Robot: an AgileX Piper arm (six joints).
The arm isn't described. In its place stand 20 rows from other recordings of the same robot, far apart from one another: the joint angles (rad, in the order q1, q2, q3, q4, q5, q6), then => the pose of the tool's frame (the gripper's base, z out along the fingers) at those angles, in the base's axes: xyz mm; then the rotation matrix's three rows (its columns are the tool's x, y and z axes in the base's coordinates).
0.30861, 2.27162, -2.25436, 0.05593, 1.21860, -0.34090 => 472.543 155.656 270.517; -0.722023 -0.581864 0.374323; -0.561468 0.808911 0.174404; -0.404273 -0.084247 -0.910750
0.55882, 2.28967, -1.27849, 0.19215, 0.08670, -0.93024 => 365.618 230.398 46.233; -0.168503 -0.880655 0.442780; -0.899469 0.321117 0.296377; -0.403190 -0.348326 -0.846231
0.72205, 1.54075, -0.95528, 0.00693, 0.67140, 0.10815 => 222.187 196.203 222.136; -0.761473 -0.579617 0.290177; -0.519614 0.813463 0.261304; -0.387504 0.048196 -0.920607
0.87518, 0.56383, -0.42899, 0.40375, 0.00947, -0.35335 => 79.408 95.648 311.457; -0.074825 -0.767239 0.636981; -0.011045 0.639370 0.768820; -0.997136 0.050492 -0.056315
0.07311, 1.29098, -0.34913, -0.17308, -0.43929, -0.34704 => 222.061 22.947 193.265; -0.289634 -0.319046 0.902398; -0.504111 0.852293 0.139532; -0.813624 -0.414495 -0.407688
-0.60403, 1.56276, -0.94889, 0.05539, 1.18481, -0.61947 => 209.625 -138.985 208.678; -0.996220 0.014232 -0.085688; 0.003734 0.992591 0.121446; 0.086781 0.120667 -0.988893
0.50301, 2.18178, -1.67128, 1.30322, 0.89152, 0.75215 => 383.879 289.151 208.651; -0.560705 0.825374 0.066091; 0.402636 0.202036 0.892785; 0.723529 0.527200 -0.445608
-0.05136, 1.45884, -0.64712, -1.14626, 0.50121, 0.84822 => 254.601 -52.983 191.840; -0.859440 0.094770 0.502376; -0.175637 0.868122 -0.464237; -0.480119 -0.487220 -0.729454
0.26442, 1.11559, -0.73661, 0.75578, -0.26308, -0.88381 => 241.800 48.654 333.766; -0.081225 -0.098644 0.991802; -0.169775 0.981917 0.083757; -0.982130 -0.161580 -0.096503
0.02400, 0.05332, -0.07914, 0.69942, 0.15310, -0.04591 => 57.057 10.306 226.328; -0.077225 -0.094593 0.992516; 0.598774 0.791567 0.122030; -0.797186 0.603717 -0.004489
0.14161, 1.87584, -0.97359, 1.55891, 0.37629, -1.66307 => 358.979 84.953 151.494; -0.679869 -0.453294 0.576458; -0.195436 0.869646 0.453344; -0.706812 0.195554 -0.679835
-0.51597, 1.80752, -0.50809, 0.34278, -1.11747, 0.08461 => 246.061 -171.184 151.103; 0.073445 0.734855 0.674236; 0.218472 0.647785 -0.729825; -0.973075 0.200904 -0.112969
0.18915, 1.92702, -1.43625, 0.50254, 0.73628, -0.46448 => 401.962 106.919 220.223; -0.835631 -0.395203 0.381491; -0.234800 0.884862 0.402353; -0.496578 0.246645 -0.832212
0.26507, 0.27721, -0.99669, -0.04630, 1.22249, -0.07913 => -18.507 -9.126 396.985; -0.366592 -0.259236 0.893536; -0.197652 0.960175 0.197479; -0.909145 -0.104215 -0.403231
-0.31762, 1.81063, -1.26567, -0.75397, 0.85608, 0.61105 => 337.372 -160.437 225.749; -0.840480 0.515820 0.165901; 0.329752 0.729882 -0.598779; -0.429950 -0.448556 -0.783543
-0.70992, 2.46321, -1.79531, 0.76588, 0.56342, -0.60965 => 409.448 -307.455 79.473; -0.606488 0.501221 0.617211; 0.610548 0.790850 -0.042289; -0.509317 0.351190 -0.785660
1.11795, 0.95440, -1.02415, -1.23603, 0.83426, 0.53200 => 134.399 130.693 424.342; 0.111665 -0.333586 0.936083; -0.639241 0.697105 0.324678; -0.760856 -0.634638 -0.135399
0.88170, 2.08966, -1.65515, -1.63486, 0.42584, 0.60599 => 344.064 358.647 258.464; 0.289052 -0.402949 0.868378; -0.881300 0.242230 0.405753; -0.373845 -0.882585 -0.285102
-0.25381, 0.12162, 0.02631, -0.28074, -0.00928, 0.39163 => 64.785 -16.564 197.605; -0.022305 0.252628 0.967306; 0.120123 0.961215 -0.248267; -0.992508 0.110658 -0.051786
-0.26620, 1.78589, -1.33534, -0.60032, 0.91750, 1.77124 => 346.907 -136.903 246.692; 0.217707 0.954149 0.205433; 0.849653 -0.081695 -0.520976; -0.480306 0.287967 -0.828481
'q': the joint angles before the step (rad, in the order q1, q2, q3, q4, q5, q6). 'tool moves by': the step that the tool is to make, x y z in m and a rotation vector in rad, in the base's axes. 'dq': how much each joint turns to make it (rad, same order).
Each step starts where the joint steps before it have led.
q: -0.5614 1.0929 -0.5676 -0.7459 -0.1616 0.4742
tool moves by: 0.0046 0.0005 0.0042 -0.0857 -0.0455 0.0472
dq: -0.0001 0.0129 0.0031 0.1504 -0.0925 -0.2189
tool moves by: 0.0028 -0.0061 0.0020 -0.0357 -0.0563 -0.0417
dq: 0.0001 0.0232 0.0022 0.2714 -0.0665 -0.2633
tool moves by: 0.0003 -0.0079 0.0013 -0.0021 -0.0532 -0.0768
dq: 0.0000 0.0196 0.0004 0.2461 -0.0540 -0.1982
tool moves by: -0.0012 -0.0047 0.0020 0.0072 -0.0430 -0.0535
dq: -0.0004 0.0066 -0.0001 0.1305 -0.0386 -0.0860
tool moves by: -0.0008 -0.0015 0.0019 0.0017 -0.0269 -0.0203
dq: 0.0002 0.0001 0.0001 0.0428 -0.0228 -0.0209
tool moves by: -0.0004 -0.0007 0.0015 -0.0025 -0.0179 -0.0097
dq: 0.0002 -0.0002 0.0000 0.0183 -0.0167 -0.0078
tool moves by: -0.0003 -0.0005 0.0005 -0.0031 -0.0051 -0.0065
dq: 0.0000 0.0001 0.0001 0.0132 -0.0068 -0.0111
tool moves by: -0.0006 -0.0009 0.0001 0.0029 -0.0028 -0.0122
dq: 0.0001 0.0001 -0.0002 0.0268 -0.0019 -0.0194
